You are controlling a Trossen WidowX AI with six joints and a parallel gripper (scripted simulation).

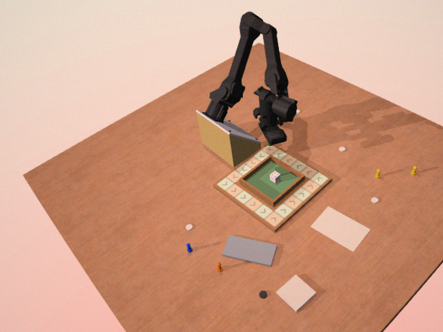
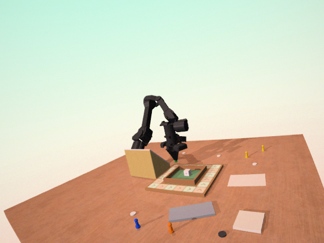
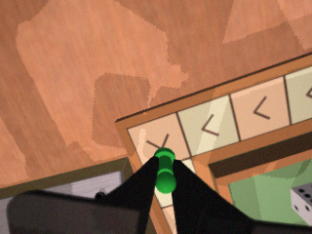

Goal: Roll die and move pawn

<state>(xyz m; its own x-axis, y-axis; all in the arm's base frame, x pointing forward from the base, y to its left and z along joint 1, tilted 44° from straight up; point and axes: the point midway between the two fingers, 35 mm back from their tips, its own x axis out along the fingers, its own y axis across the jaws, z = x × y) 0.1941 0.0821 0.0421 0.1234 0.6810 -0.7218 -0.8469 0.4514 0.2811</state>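
Now: the white die 110 mm to the right of my gripper tip, 110 mm ahead of it and 20 mm below it. Also, from my gripper tip: green dice tray 120 mm to the right, 100 mm ahead, 40 mm below; grey slab 370 mm to the right, 220 mm ahead, 40 mm below; green pawn 10 mm above.
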